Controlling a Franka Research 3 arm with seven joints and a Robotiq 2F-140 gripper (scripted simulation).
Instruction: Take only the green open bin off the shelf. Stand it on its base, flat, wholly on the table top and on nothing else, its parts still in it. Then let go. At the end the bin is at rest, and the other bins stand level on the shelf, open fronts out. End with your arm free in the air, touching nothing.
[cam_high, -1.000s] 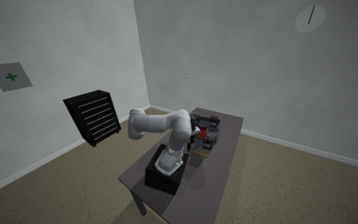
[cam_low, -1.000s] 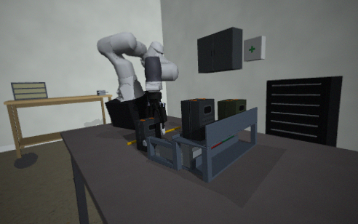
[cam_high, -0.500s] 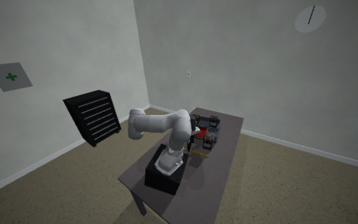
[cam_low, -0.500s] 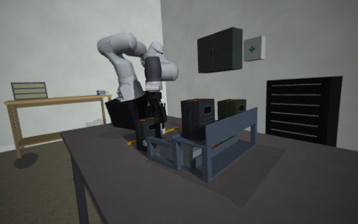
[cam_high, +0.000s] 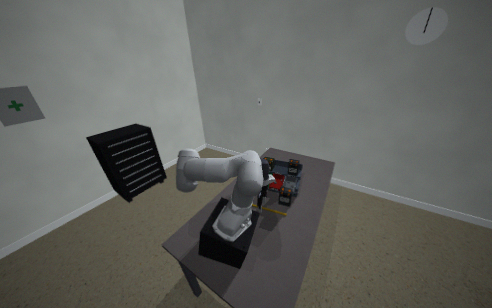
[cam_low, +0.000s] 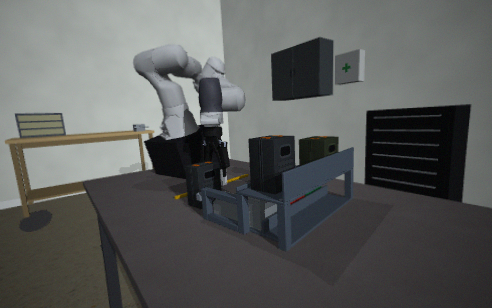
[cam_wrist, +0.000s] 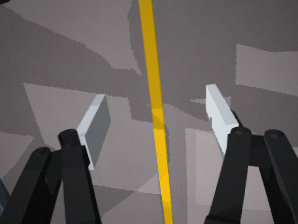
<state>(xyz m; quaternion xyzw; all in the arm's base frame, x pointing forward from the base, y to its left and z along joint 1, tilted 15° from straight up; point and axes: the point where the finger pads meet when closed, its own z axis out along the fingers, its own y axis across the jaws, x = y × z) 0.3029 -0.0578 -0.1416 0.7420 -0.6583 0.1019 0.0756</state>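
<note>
Now: the yellow strip 30 mm below my hand. Also, from my hand: red bin 310 mm ahead; grey bin 330 mm ahead, 120 mm to the right; green open bin 300 mm ahead, 110 mm to the left.
</note>
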